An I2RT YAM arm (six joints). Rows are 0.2 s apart.
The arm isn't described. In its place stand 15 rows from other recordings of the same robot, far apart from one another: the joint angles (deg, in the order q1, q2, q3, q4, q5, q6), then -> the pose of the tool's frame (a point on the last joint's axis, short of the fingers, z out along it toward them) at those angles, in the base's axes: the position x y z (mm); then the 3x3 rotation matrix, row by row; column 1 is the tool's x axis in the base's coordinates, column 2 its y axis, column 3 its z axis.
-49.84 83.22 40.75 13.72 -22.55 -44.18 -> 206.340 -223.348 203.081; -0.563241 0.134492 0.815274; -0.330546 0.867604 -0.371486; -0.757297 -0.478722 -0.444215
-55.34 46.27 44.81 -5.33 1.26 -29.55 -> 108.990 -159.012 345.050; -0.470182 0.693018 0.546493; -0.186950 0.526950 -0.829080; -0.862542 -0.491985 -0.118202
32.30 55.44 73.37 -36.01 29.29 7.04 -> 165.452 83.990 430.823; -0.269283 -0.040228 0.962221; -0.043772 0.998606 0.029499; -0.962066 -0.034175 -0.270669
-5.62 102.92 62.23 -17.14 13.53 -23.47 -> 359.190 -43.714 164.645; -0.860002 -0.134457 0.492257; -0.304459 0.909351 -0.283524; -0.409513 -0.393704 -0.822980
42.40 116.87 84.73 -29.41 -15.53 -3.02 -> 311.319 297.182 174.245; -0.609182 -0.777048 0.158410; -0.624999 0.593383 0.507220; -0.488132 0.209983 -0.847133
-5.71 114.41 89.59 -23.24 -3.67 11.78 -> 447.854 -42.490 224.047; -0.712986 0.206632 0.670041; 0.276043 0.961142 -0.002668; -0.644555 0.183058 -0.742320
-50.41 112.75 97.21 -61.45 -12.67 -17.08 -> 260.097 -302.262 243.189; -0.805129 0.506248 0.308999; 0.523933 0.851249 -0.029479; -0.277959 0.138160 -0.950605
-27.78 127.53 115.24 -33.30 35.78 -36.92 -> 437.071 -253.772 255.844; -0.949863 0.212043 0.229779; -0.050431 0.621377 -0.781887; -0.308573 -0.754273 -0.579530
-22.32 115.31 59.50 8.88 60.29 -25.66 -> 342.332 -173.965 116.270; -0.928243 0.371596 -0.016765; 0.149083 0.330360 -0.932007; -0.340791 -0.867628 -0.362053
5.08 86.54 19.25 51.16 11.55 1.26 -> 258.209 15.798 143.931; -0.274354 0.110892 0.955213; -0.002760 0.993234 -0.116098; -0.961625 -0.034488 -0.272192
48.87 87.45 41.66 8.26 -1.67 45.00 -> 202.470 233.429 176.708; -0.826466 -0.259793 0.499462; 0.128155 0.777058 0.616244; -0.548207 0.573313 -0.608918
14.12 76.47 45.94 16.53 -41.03 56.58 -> 282.915 95.267 273.000; -0.798395 -0.245756 0.549699; 0.448412 0.366607 0.815184; -0.401860 0.897331 -0.182498
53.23 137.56 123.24 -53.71 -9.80 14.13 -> 299.156 410.450 188.032; -0.740343 -0.666918 0.084337; -0.588849 0.703908 0.397203; -0.324267 0.244405 -0.913847
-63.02 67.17 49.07 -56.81 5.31 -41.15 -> 86.701 -177.569 232.062; -0.920928 0.388147 0.035130; 0.364773 0.890178 -0.272992; -0.137233 -0.238592 -0.961375
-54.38 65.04 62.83 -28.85 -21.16 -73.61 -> 154.625 -193.754 348.044; -0.639298 -0.125178 0.758702; -0.643872 0.626547 -0.439166; -0.420389 -0.769265 -0.481149
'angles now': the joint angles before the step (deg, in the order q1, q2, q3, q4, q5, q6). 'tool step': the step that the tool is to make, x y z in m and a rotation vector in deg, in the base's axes. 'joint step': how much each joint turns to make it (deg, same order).
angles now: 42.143, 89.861, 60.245, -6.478, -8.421, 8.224
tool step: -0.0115, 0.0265, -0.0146, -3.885, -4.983, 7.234
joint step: 4.495, 3.279, -0.066, 3.288, 1.475, -6.733
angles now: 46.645, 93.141, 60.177, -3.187, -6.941, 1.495
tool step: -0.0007, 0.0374, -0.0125, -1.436, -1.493, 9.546
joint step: 3.537, 6.982, 5.136, 0.956, -3.594, -5.304
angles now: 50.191, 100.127, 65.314, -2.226, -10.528, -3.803
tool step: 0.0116, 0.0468, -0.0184, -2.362, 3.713, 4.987
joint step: 2.564, 11.067, 11.402, -4.583, -2.784, -0.429
